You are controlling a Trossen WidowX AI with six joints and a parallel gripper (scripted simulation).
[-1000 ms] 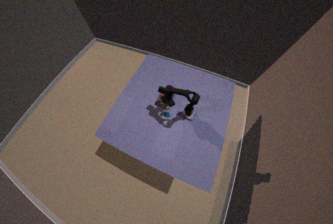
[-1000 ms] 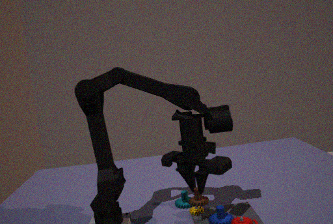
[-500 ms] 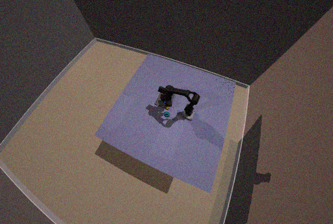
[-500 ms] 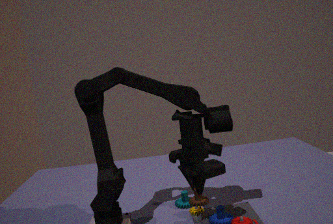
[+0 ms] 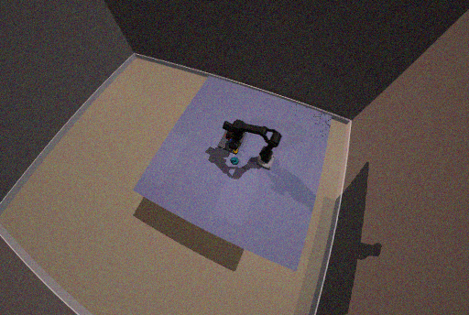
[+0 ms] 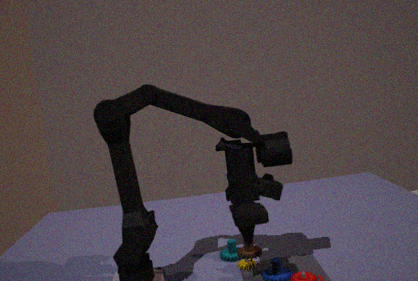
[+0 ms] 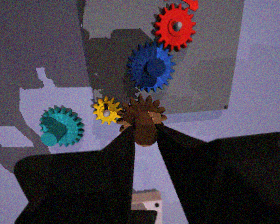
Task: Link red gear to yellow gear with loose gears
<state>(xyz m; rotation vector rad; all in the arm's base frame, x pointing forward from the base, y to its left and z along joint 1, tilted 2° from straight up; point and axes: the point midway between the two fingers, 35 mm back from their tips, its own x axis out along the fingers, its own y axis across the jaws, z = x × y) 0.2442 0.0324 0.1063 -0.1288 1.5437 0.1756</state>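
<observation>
Now: the yellow gear 7 cm below my gripper tip, 4 cm to the left of it and 1 cm behind it. From my gripper tip the other things lie so: red gear 11 cm ahead, 7 cm below, 3 cm to the right; blue gear 6 cm below, 5 cm ahead, 1 cm to the right; brown gear 1 cm below.
</observation>
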